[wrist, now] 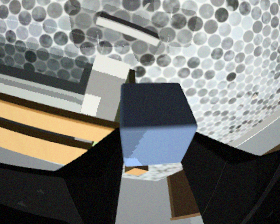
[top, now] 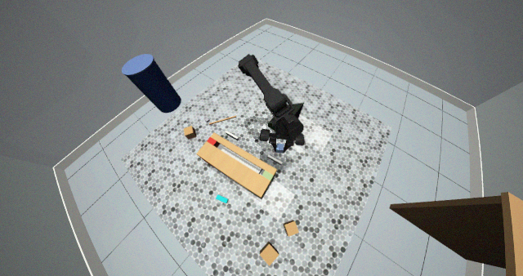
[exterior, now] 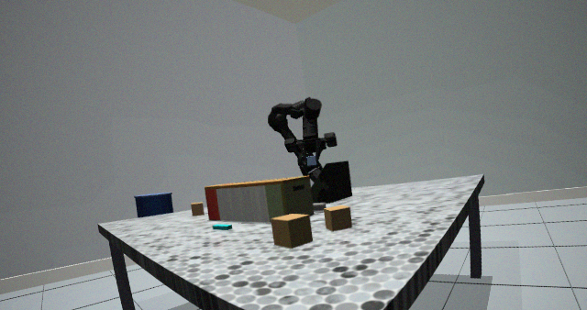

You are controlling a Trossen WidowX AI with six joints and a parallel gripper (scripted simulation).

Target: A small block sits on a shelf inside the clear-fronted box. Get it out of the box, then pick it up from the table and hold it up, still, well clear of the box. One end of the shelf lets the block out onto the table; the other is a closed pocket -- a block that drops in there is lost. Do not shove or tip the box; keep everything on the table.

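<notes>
Right now my gripper tip is 1 cm to the left of the light blue block and 1 cm past it. The rest, counted from my gripper tip: box: 15 cm to the right, 12 cm ahead, 11 cm below; cyan piece: 33 cm ahead, 17 cm below, 10 cm to the right; thin stick: 45 cm to the right, 17 cm below, 1 cm behind.
</notes>
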